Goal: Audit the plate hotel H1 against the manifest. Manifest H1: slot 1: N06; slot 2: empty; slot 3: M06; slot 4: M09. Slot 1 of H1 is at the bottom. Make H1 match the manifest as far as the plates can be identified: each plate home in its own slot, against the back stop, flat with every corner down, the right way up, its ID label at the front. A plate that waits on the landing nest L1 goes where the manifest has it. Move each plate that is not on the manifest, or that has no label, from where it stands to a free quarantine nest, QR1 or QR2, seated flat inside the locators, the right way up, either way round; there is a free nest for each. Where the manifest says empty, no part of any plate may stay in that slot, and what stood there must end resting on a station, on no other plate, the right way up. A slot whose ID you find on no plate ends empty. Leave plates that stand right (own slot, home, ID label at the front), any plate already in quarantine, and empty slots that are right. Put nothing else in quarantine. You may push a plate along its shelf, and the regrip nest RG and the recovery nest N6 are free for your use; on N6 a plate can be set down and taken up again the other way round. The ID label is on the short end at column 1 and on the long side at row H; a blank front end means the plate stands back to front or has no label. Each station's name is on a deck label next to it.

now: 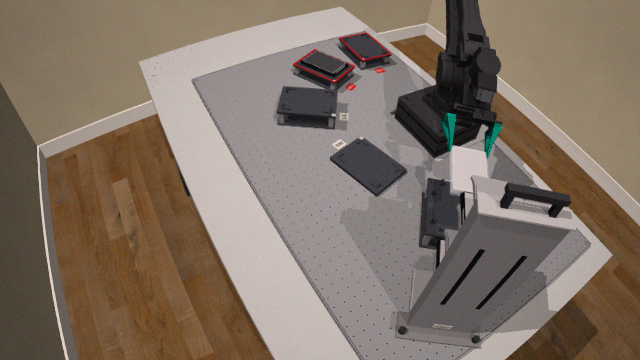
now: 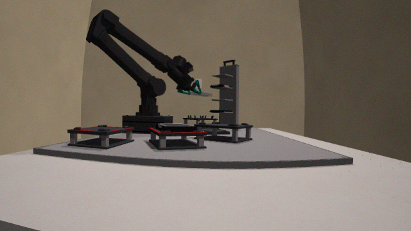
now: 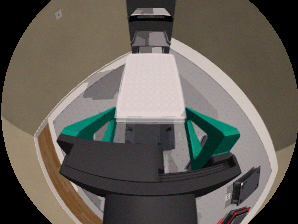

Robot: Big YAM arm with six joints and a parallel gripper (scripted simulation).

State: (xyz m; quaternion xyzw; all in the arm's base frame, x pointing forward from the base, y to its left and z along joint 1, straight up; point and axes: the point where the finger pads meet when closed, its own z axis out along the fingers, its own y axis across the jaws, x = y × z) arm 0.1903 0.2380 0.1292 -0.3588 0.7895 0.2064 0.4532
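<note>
The white plate lies 4 cm to the left of my hand and 4 cm ahead of it. The rest, counted from my hand: H1 deck label: 20 cm to the left, 20 cm below, 5 cm ahead; then plate hotel H1: 24 cm to the left, 21 cm ahead; then red-rimmed quarantine nest: 65 cm to the right, 19 cm behind, 16 cm below.
</note>
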